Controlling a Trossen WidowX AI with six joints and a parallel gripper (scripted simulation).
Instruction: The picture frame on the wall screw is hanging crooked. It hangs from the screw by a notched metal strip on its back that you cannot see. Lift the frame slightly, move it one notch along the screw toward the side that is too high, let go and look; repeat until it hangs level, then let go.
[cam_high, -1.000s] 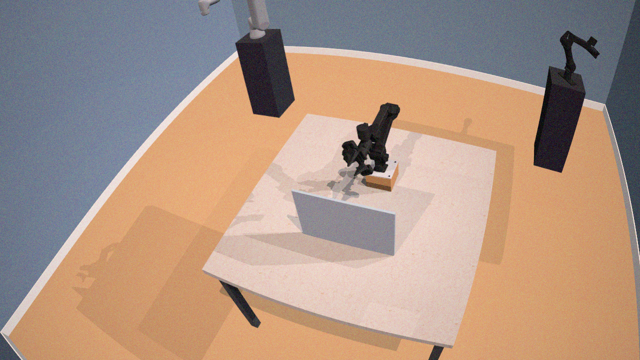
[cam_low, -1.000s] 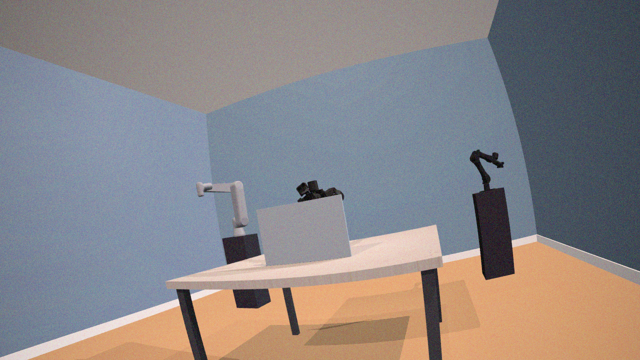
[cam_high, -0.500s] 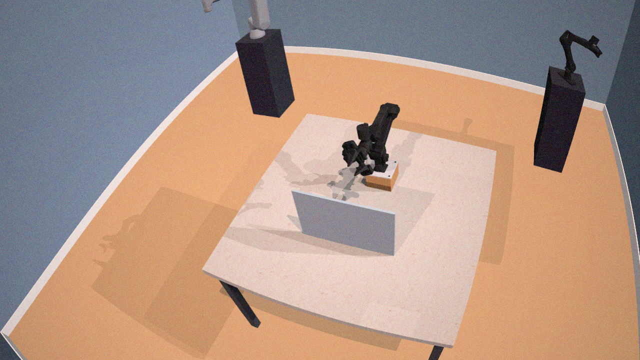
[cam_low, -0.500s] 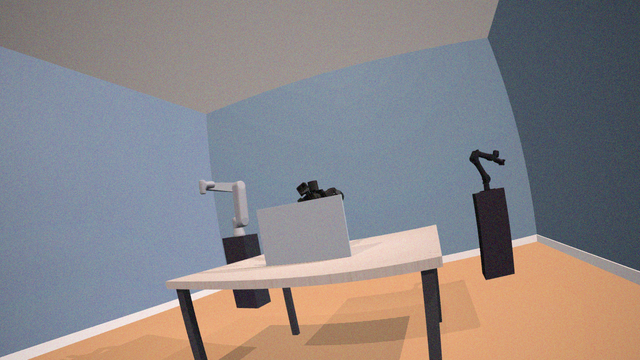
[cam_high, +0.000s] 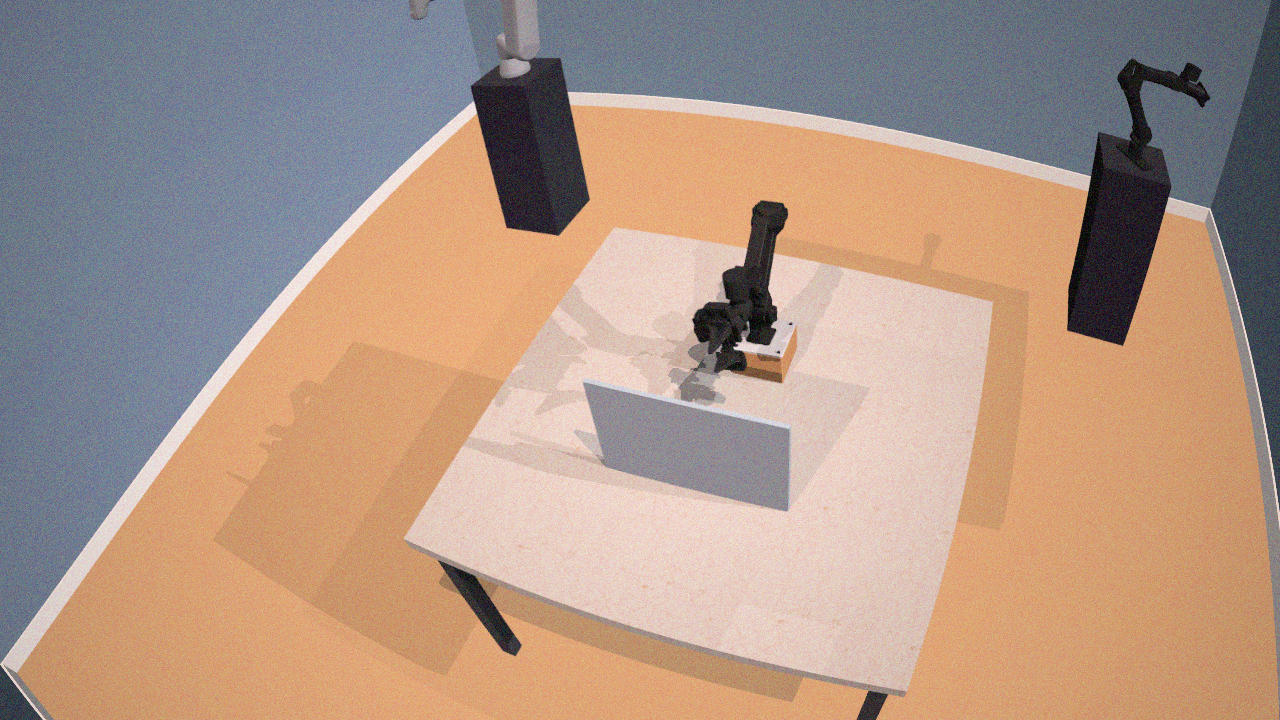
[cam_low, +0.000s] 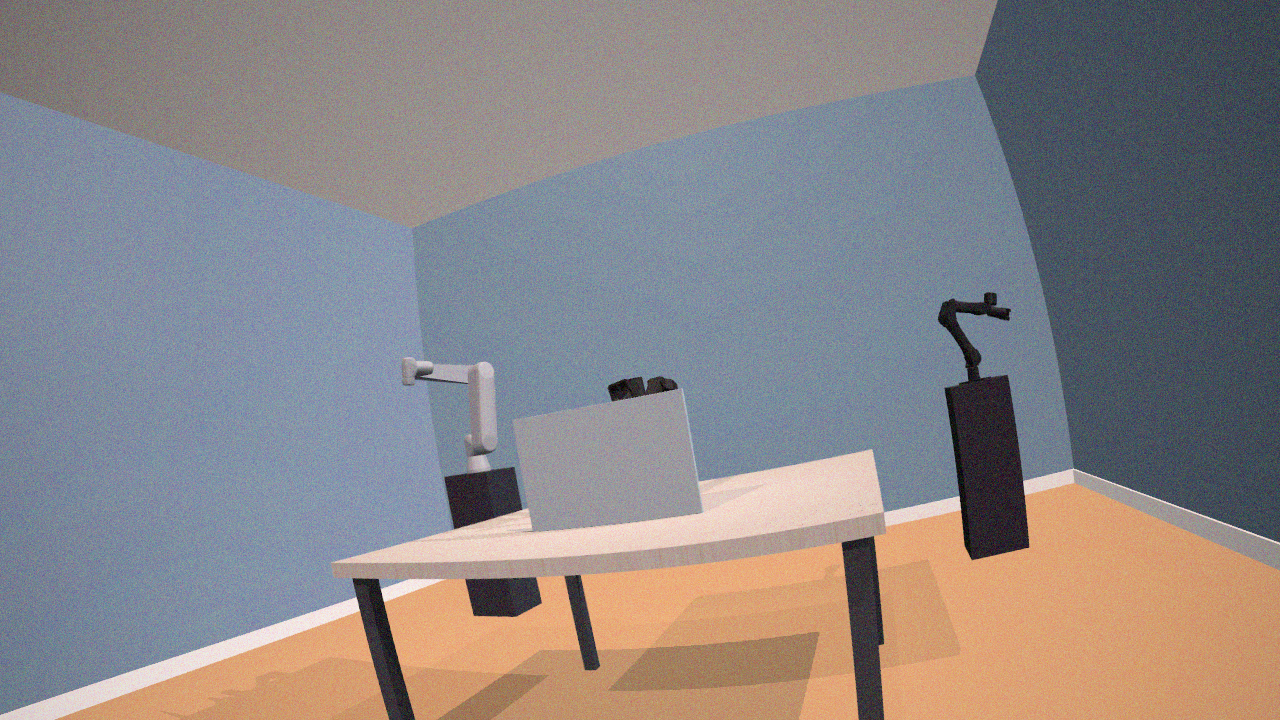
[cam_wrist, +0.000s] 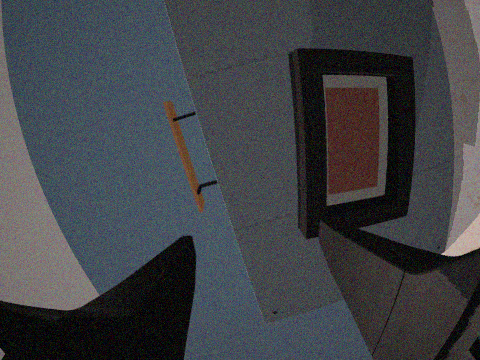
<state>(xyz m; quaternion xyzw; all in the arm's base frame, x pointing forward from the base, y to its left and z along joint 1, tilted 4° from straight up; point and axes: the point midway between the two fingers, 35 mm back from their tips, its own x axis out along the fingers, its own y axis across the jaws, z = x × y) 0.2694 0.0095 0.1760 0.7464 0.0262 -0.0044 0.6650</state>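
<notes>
Right now my gripper tip is 13 cm short of the picture frame, 12 cm above it and 1 cm to the right of it. Round my gripper tip: grey wall panel (14 cm ahead, 13 cm below).
</notes>
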